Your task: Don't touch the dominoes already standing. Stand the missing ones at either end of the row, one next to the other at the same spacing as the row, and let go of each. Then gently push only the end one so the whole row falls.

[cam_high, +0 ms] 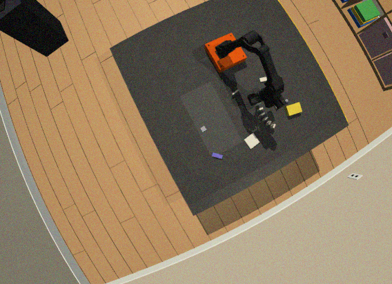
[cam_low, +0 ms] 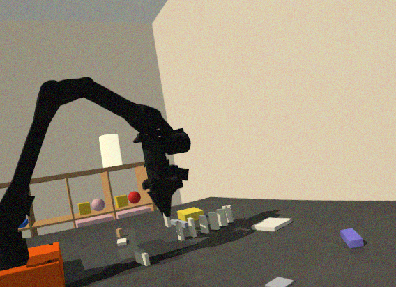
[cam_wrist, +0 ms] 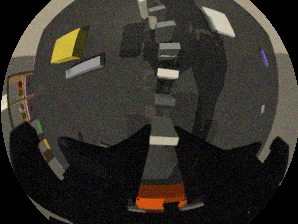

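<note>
My gripper tip is now 80 mm past the small tan cube, 220 mm to the right of it and 60 mm above it. Also, from my gripper tip: white tile 210 mm ahead, 160 mm to the right, 70 mm below; then grey bar 100 mm ahead, 150 mm to the left, 60 mm below; then yellow block 180 mm ahead, 200 mm to the left, 60 mm below.
</note>
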